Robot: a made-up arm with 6 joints.
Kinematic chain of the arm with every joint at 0, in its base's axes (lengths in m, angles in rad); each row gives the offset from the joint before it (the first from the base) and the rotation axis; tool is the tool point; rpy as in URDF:
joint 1: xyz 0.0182 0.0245 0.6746 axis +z
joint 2: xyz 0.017 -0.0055 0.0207 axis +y
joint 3: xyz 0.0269 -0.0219 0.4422 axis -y
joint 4: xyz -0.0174 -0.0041 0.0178 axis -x
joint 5: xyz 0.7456 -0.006 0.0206 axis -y
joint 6: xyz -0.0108 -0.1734 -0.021 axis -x
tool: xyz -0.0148 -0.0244 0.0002 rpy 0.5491 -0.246 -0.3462
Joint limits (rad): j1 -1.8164..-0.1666 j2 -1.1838..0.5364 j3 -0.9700..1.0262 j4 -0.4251..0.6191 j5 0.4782..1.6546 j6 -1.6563..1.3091
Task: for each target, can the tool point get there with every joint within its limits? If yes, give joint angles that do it. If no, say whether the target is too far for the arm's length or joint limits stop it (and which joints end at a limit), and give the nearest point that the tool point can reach.
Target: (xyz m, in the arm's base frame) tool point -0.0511 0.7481 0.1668
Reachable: no: joint limits stop it (at a limit: joint 1, joint 2, joint 3, joint 4) | nearest point -0.2258 -0.1478 0.3235 | short by 0.926 m
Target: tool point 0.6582 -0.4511 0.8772
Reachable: yes | joints -0.3416 0.0730 -0.3480 0.1960 0.9968 0.0144
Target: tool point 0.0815 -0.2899 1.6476
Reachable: yes | joints -0.6905 -0.5989 0.1420 0.5302 1.3537 0.8777
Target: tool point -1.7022 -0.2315 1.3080
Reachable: no: too far | nearest point -0.9452 -0.0125 1.4204 | short by 0.796 m
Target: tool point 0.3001 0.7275 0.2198
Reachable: no: joint limits stop it (at a limit: joint 1, joint 2, joint 3, joint 4, joint 6) | nearest point 0.2158 -0.1920 0.3189 | short by 0.929 m
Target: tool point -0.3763 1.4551 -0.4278
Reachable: no: too far | nearest point -0.2346 -0.1522 0.3083 | short by 1.773 m
